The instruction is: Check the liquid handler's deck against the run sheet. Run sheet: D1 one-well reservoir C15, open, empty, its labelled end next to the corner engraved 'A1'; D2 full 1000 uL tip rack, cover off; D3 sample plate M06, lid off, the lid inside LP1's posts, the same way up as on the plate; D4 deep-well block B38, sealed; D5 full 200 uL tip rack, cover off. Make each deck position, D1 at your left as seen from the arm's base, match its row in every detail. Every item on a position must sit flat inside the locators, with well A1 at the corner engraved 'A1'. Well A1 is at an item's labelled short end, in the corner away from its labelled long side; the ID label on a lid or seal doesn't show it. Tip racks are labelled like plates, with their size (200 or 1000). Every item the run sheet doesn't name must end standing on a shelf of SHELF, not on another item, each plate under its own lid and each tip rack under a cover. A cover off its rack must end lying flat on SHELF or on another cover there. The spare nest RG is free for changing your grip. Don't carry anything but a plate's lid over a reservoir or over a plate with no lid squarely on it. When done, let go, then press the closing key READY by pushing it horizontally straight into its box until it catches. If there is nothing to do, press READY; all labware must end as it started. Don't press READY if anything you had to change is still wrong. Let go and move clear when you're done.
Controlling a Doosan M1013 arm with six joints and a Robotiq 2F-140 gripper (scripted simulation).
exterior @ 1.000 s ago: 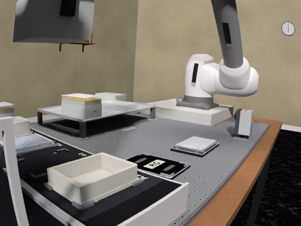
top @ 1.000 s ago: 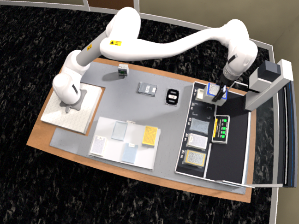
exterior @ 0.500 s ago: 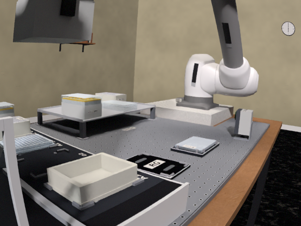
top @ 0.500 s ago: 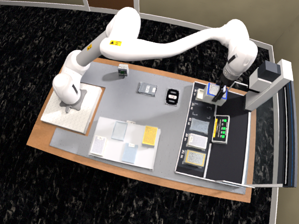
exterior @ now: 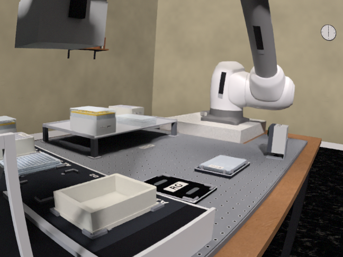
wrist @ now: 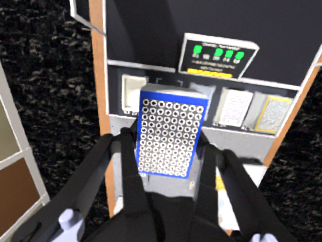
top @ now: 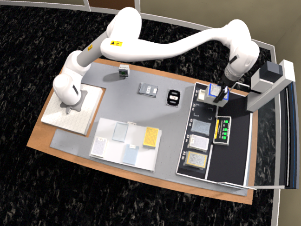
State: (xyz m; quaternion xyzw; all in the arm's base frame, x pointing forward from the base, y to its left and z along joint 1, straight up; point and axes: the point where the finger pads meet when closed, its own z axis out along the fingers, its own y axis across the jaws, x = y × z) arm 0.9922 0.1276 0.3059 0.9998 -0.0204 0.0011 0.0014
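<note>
The white reservoir lies 12 cm to the left of my hand and 29 cm below it. Round my hand: blue-rimmed tip rack: 1 cm behind, 1 cm to the right; then RG nest: 24 cm behind, 8 cm to the left, 35 cm below; then clear plate: 1 cm behind, 12 cm to the right, 29 cm below.
</note>
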